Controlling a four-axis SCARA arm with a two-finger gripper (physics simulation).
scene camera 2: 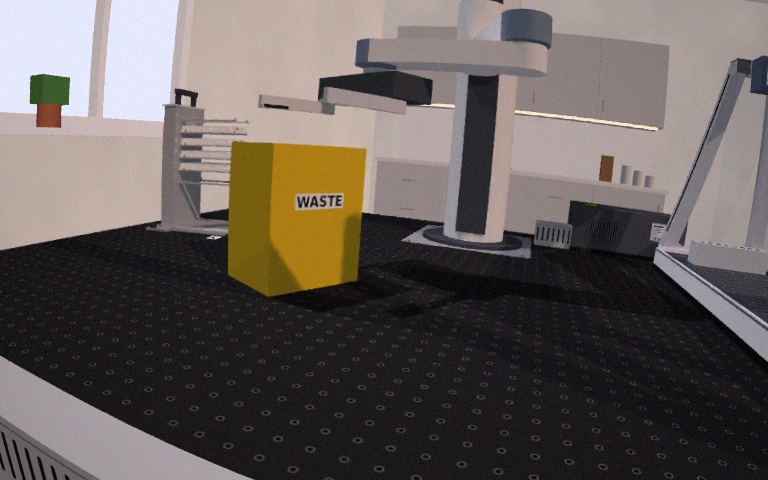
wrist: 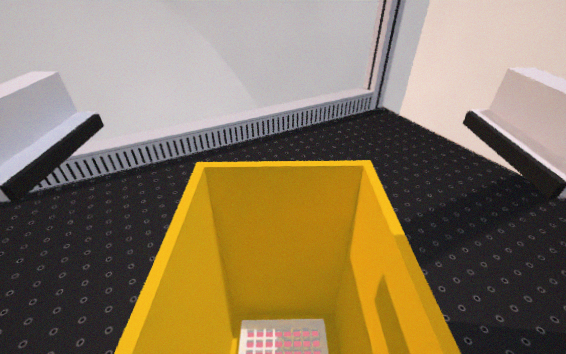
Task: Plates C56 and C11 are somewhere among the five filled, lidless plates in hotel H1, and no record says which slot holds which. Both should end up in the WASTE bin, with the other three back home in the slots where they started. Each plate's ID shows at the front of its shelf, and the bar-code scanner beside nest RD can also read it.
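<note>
The yellow WASTE bin stands upright on the dark perforated deck. In the wrist view a white plate with pink wells lies low inside it, cut off by the lower image edge; its ID does not show. My gripper is open and empty, with its fingers spread wide, above the level of the bin's rim. The grey hotel stands behind and left of the bin in the scene view, holding several pale plates on its shelves, partly hidden by the bin. Their IDs are not readable. Nest RD and the scanner cannot be made out.
The arm's column stands behind and right of the bin. A dark vented unit and a small slotted grey block stand at the back right. A slotted ledge and a wall border the deck in the wrist view.
</note>
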